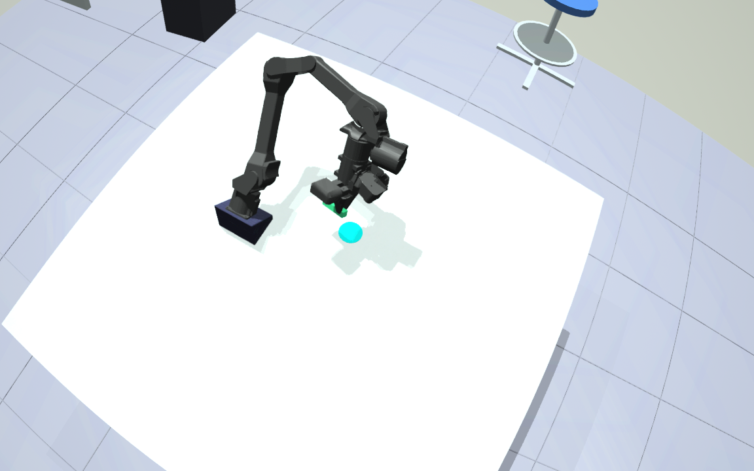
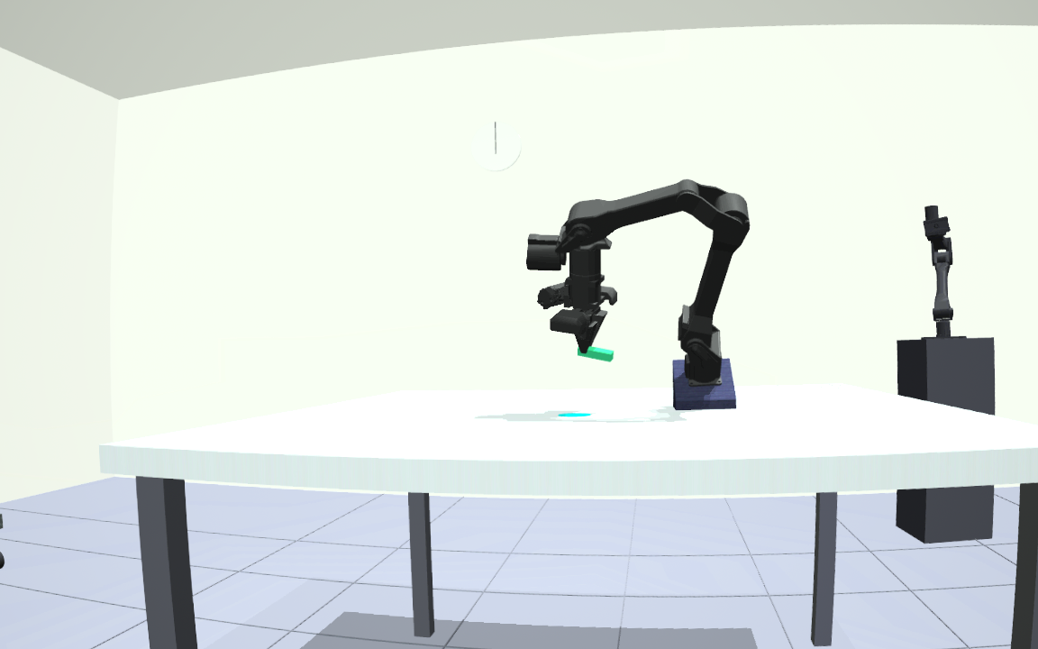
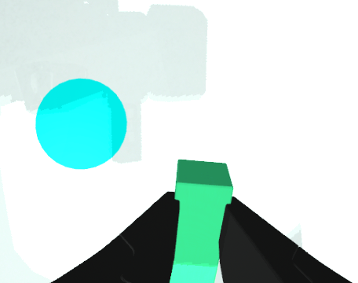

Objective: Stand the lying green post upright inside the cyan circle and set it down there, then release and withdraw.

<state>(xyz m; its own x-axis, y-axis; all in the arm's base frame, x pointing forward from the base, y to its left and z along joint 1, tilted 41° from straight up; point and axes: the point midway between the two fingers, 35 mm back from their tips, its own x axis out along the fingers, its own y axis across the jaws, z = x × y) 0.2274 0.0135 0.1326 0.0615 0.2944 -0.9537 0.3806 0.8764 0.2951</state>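
Right now my gripper tip is 120 mm above the cyan circle, 20 mm to the right of it and 20 mm short of it. The rest, counted from my gripper tip: green post 20 mm behind, 10 mm to the left.
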